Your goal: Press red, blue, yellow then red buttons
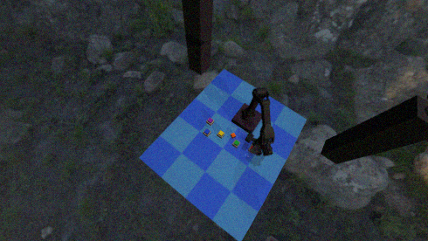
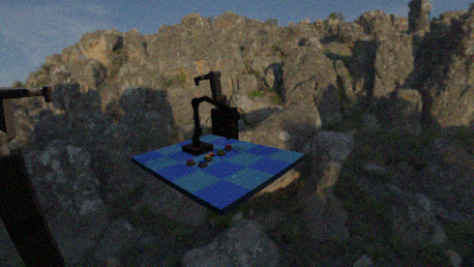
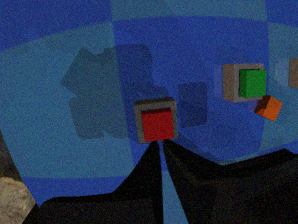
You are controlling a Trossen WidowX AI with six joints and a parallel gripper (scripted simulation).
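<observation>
My gripper tip is 1 cm past the red button and 6 cm above it. Also, from my gripper tip: yellow button 3 cm ahead, 27 cm to the right, 6 cm below; then green button 3 cm ahead, 13 cm to the right, 6 cm below; then orange block 2 cm behind, 18 cm to the right, 8 cm below.
</observation>
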